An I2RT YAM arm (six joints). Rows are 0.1 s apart.
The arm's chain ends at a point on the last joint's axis. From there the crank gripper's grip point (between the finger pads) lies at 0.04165 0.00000 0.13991 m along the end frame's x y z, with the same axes.
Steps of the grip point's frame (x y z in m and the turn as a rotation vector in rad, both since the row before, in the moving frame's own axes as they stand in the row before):
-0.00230, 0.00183, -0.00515, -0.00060, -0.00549, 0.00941
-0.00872, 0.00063, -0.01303, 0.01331, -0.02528, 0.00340
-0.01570, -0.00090, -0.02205, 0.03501, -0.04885, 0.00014
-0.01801, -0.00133, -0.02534, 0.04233, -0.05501, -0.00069
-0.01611, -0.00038, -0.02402, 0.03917, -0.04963, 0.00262
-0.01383, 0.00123, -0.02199, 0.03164, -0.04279, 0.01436
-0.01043, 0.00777, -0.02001, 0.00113, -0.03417, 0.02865
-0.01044, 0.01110, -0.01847, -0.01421, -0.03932, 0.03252
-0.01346, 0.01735, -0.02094, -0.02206, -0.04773, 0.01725
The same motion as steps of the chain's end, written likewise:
-0.00153, 0.00136, -0.00538, -0.00060, -0.00549, 0.00941
-0.00517, 0.00236, -0.01403, 0.01331, -0.02528, 0.00340
-0.00882, 0.00403, -0.02383, 0.03501, -0.04885, 0.00014
-0.01025, 0.00466, -0.02729, 0.04233, -0.05501, -0.00069
-0.00913, 0.00504, -0.02581, 0.03917, -0.04963, 0.00262
-0.00784, 0.00513, -0.02358, 0.03164, -0.04279, 0.01436
-0.00561, 0.00680, -0.02135, 0.00113, -0.03417, 0.02865
-0.00485, 0.00784, -0.01998, -0.01421, -0.03932, 0.03252
-0.00671, 0.01358, -0.02273, -0.02206, -0.04773, 0.01725

